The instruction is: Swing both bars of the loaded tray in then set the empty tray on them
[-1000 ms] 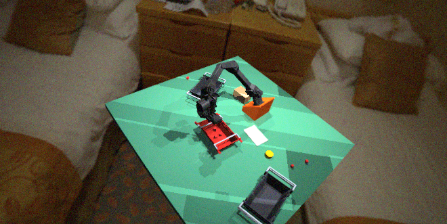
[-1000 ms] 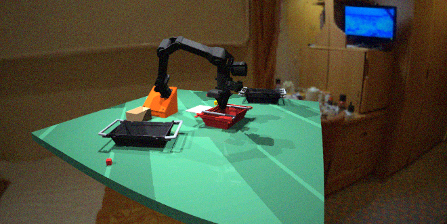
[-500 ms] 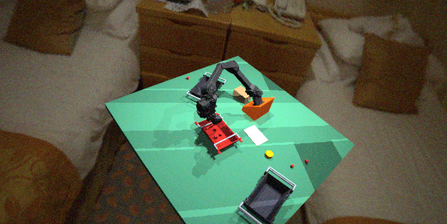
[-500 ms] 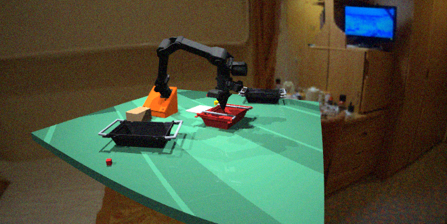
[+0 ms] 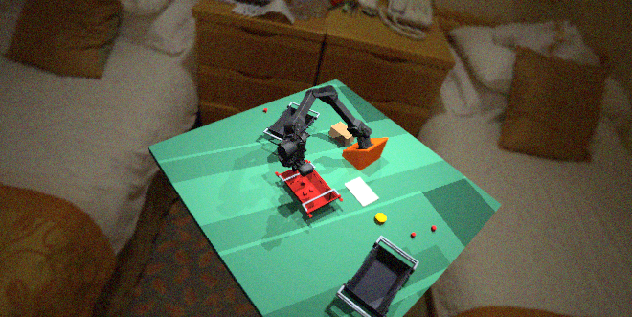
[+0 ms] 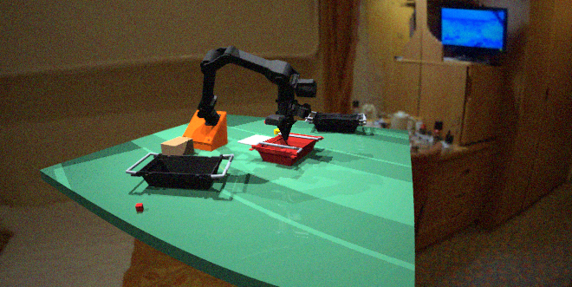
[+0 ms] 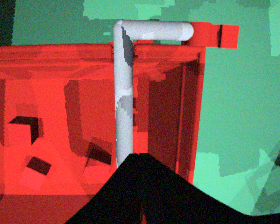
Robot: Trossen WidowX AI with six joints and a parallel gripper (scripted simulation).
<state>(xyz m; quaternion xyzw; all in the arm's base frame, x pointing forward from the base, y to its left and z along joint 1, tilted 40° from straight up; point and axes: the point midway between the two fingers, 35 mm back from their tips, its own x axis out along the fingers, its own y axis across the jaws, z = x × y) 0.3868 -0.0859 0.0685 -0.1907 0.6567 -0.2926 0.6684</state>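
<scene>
Now: gripper tip 25 cm past the black tray, 28 cm to the left of it and 4 cm above it. Also, from my gripper tip: tan block (45 cm behind, 8 cm to the right, 6 cm below); then yellow disc (18 cm behind, 40 cm to the left, 8 cm below); then white card (24 cm behind, 24 cm to the left, 9 cm below).
</scene>
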